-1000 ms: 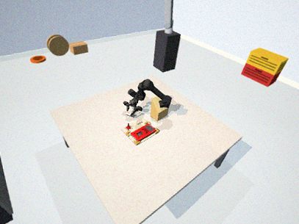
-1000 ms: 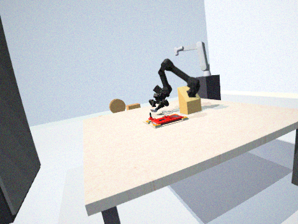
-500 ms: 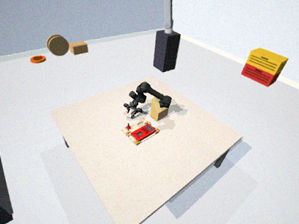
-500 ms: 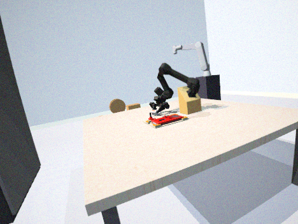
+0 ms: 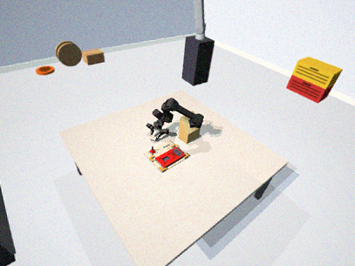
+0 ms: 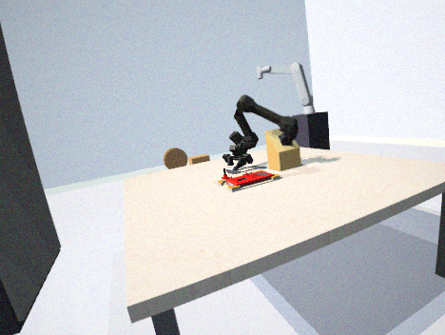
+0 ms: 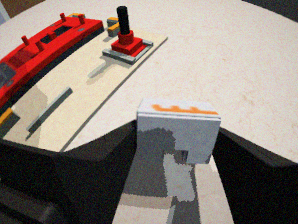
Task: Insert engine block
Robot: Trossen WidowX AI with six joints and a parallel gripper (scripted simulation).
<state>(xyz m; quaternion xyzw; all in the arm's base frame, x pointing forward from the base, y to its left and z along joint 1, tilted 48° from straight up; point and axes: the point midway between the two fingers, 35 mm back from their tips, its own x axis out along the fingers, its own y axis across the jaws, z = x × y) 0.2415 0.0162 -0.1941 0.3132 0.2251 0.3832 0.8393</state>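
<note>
Now: gripper tip 1 cm past the engine block.
</note>
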